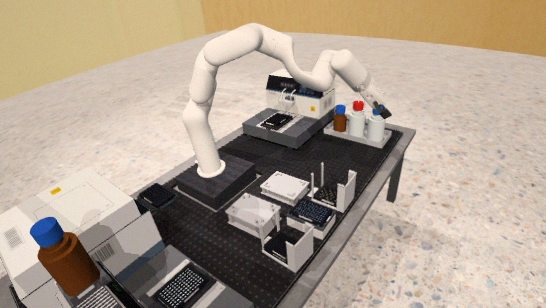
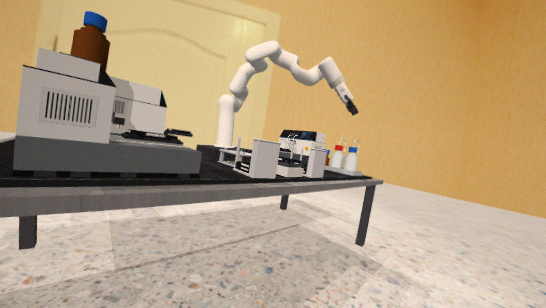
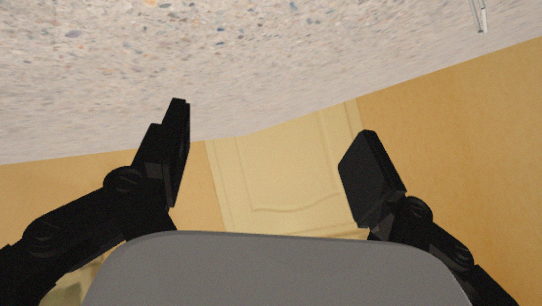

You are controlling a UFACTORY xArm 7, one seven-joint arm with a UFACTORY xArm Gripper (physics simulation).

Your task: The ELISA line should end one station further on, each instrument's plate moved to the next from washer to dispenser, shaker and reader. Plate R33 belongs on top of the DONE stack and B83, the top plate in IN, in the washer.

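Frame: origin at the arm's base, x up, y right, z ahead, level; metres.
Seen in the pictures: gripper, between the fingertips: (image 1: 384, 107) (image 2: 353, 112) (image 3: 274, 136); arm's base, origin of its link: (image 1: 211, 168) (image 2: 224, 147).
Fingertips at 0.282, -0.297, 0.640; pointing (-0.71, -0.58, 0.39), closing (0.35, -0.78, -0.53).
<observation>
Pixels of each thing's top centre, then the offset from my fingertips to it, as dx, dy, dz. "spot": a spot on its surface instead.
- white box-shaped instrument, centre of its top: (image 1: 59, 209) (image 2: 109, 82) -0.070, +0.886, -0.666
- plate with pale wells, centre of its top: (image 1: 181, 286) (image 2: 153, 132) -0.243, +0.795, -0.283
- dark-blue plate, centre of its top: (image 1: 311, 210) (image 2: 284, 158) -0.271, +0.336, -0.131
- far upright-walled holder, centre of its top: (image 1: 333, 173) (image 2: 309, 148) -0.213, +0.177, -0.117
- large amber bottle, a spot on its surface: (image 1: 67, 262) (image 2: 90, 38) spot: -0.008, +0.969, -0.358
My gripper (image 1: 383, 111) (image 2: 352, 106) (image 3: 274, 136) is open and empty, high near the bottles at the far end of the bench. A dark plate (image 1: 278, 120) lies on the far instrument's deck. Another dark plate (image 1: 156, 195) lies beside the white box-shaped instrument (image 1: 82, 200). A plate with pale wells (image 1: 182, 286) lies on the near instrument's deck. A dark-blue plate (image 1: 312, 212) lies on a white block. Dark plates also sit in the far upright-walled holder (image 1: 346, 191) and the near one (image 1: 301, 250). Labels R33, B83, IN and DONE are not readable.
A tray (image 1: 353, 138) with an amber bottle (image 1: 340, 120) and two white bottles stands at the far end. Two low white platforms (image 1: 285, 185) (image 1: 251, 212) stand between the arm's dark base (image 1: 217, 185) and the holders. A large amber bottle (image 1: 67, 262) (image 2: 90, 47) rises at the near end.
</observation>
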